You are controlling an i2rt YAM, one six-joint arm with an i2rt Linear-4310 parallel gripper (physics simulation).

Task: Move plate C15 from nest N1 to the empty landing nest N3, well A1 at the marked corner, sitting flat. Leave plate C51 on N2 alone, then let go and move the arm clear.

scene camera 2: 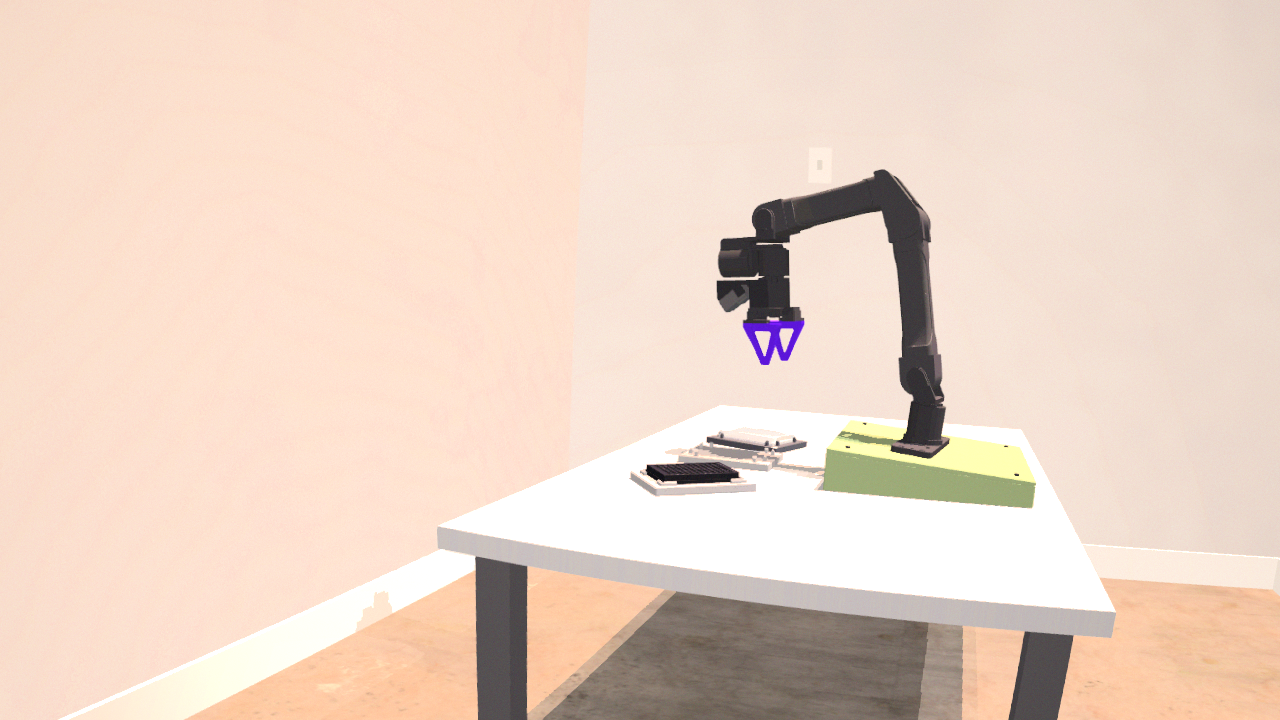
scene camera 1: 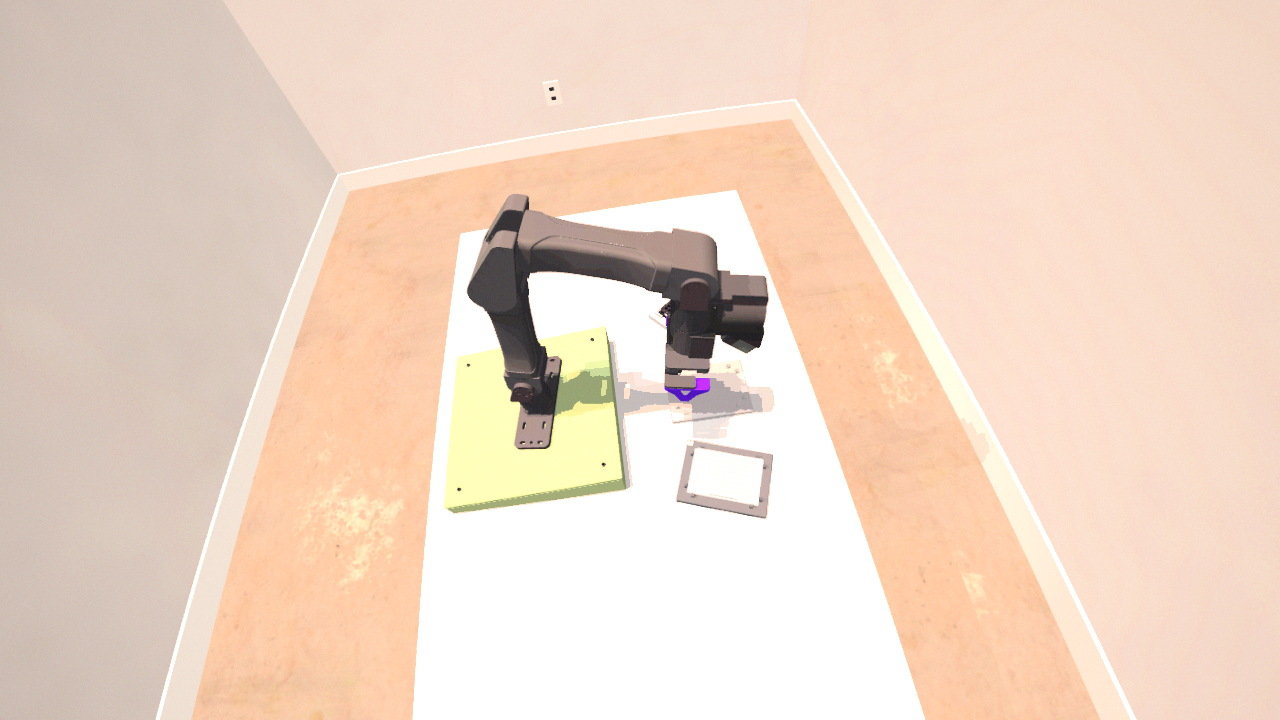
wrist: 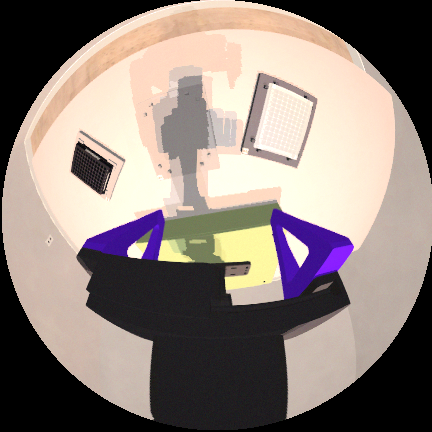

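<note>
A white plate [scene camera 1: 726,476] [scene camera 2: 759,436] [wrist: 285,121] sits on a dark grey nest [scene camera 1: 766,483] [scene camera 2: 776,446] [wrist: 256,110]. A black plate [scene camera 2: 691,472] [wrist: 91,168] sits on a pale nest [scene camera 2: 707,488] [wrist: 116,171]; the arm hides it in scene camera 1. An empty pale nest [scene camera 1: 729,371] [scene camera 2: 726,462] [wrist: 159,145] lies between them, partly in the arm's shadow. No plate or nest label is readable, so I cannot tell which plate is C15. My gripper [scene camera 1: 686,396] [scene camera 2: 775,361] [wrist: 217,214] is open and empty, fingers down, high above the table and apart from both plates.
The arm's base stands on a yellow-green block [scene camera 1: 483,429] [scene camera 2: 930,483] [wrist: 250,245] beside the nests. All stand on a white table [scene camera 1: 644,608] [scene camera 2: 769,546] [wrist: 360,150]. Walls stand beyond the table.
</note>
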